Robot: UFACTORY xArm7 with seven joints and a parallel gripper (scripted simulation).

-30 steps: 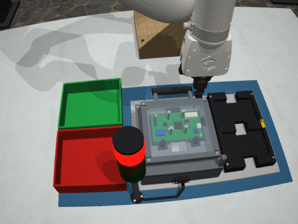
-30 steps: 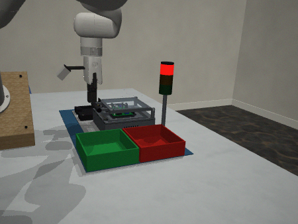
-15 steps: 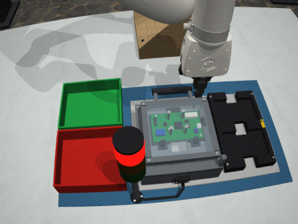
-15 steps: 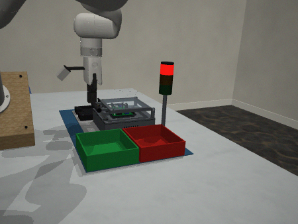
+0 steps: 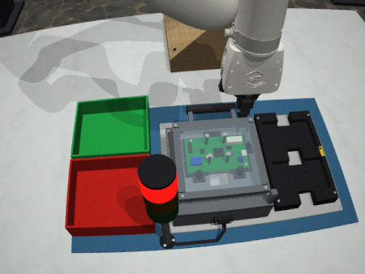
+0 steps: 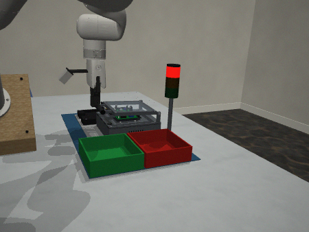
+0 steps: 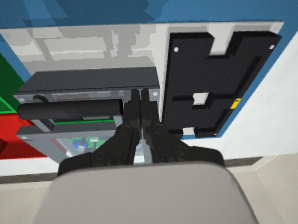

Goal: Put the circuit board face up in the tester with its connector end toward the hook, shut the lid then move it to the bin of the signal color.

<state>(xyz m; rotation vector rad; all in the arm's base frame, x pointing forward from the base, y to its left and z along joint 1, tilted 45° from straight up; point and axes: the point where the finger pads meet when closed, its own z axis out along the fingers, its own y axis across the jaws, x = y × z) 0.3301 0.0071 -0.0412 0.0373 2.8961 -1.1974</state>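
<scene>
The latch hook is 20 mm ahead of my hand, 10 mm to the right of it and 20 mm below it. From my hand the other things lie so: tester plate: 90 mm ahead, 60 mm to the right, 40 mm below; then tester lid: 80 mm ahead, 70 mm to the right, 20 mm below; then green circuit board: 80 mm ahead, 60 mm to the right, 30 mm below.
</scene>
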